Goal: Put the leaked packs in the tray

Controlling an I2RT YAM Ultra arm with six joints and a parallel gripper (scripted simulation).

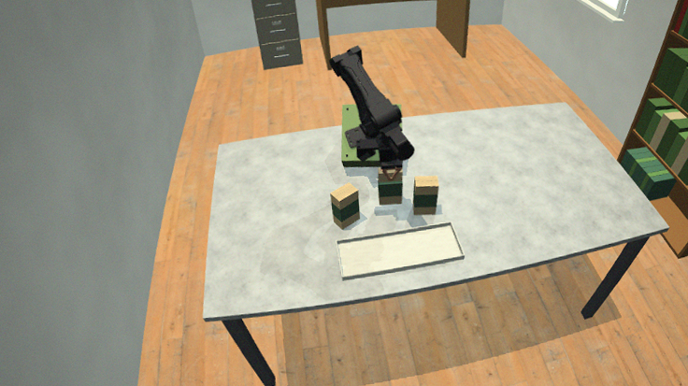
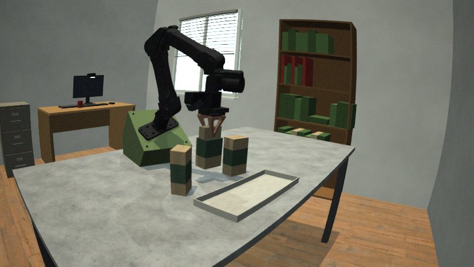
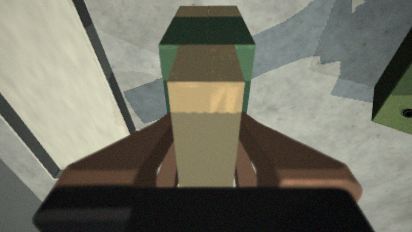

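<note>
My hand is 190 mm short of the shallow tray, 160 mm above it and 50 mm to the left of it.
</note>
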